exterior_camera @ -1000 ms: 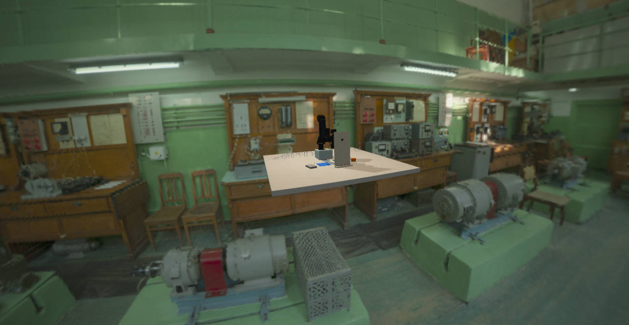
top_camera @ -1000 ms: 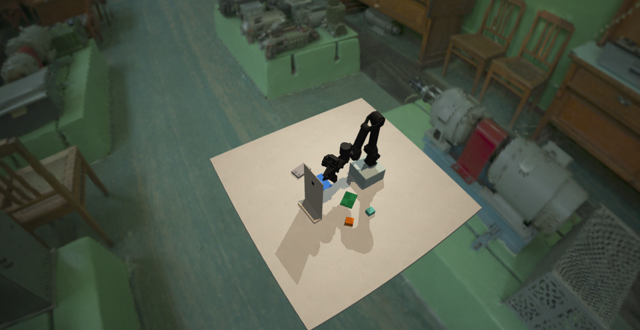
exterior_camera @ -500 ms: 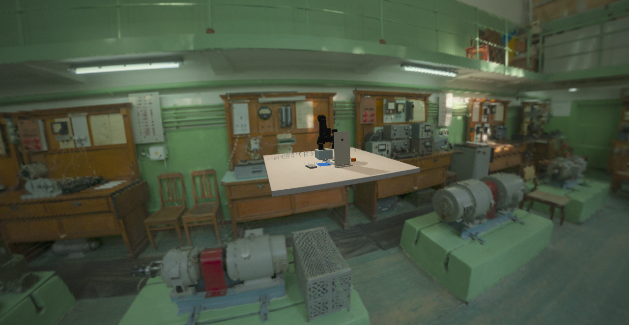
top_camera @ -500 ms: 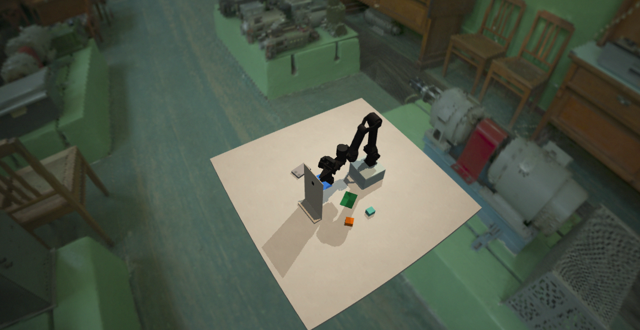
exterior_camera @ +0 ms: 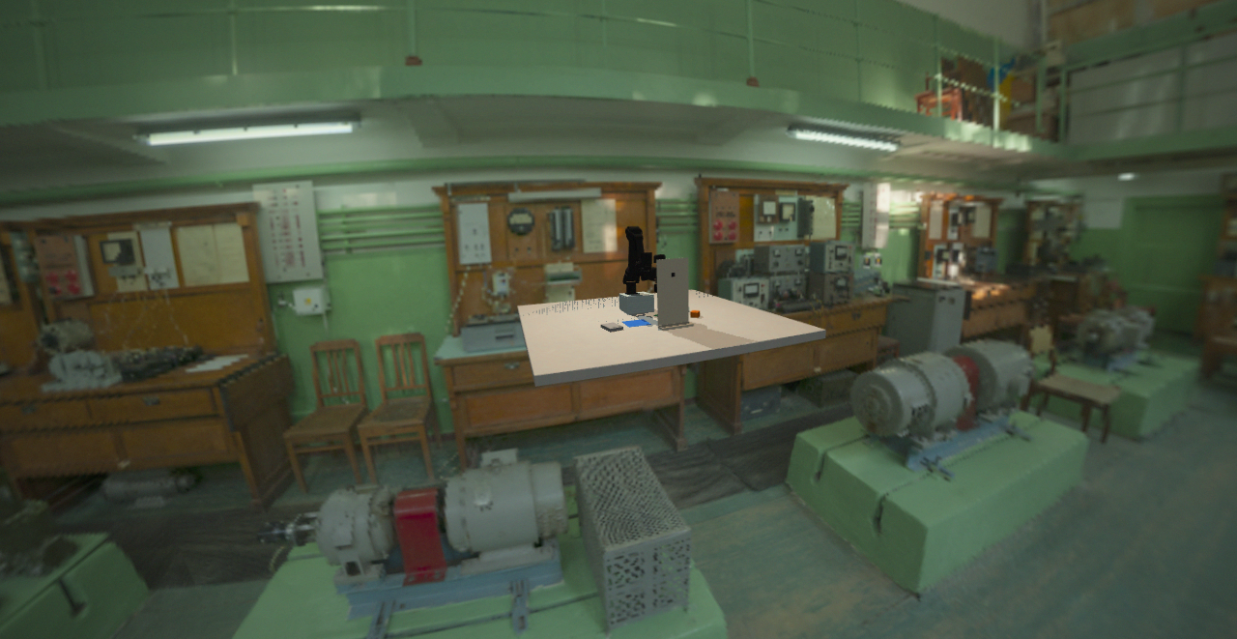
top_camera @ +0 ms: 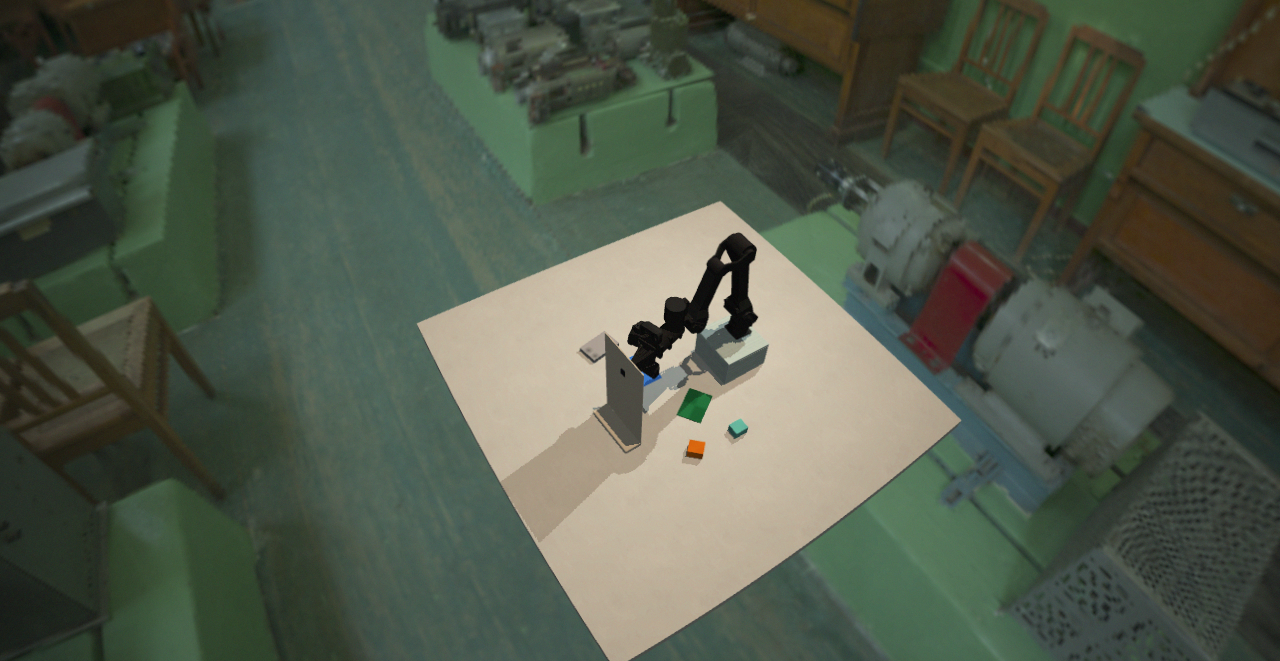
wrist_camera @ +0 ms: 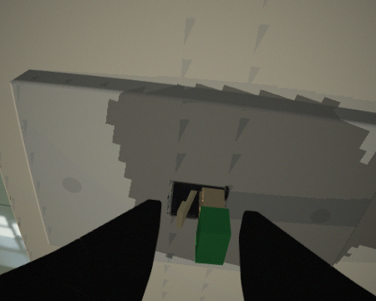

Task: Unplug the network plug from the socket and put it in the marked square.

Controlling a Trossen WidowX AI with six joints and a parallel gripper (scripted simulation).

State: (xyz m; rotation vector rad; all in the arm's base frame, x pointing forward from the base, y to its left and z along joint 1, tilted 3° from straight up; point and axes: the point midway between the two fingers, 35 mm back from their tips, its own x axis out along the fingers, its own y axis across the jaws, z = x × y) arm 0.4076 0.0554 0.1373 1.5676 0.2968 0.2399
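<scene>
Right now my gripper tip is 110 mm past the blue square, 150 mm to the left of it and 250 mm above it. Also, from my gripper tip: orange cube 110 mm behind, 180 mm to the left, 240 mm below; upright grey panel 30 mm ahead, 100 mm below; plug 10 mm ahead.
</scene>
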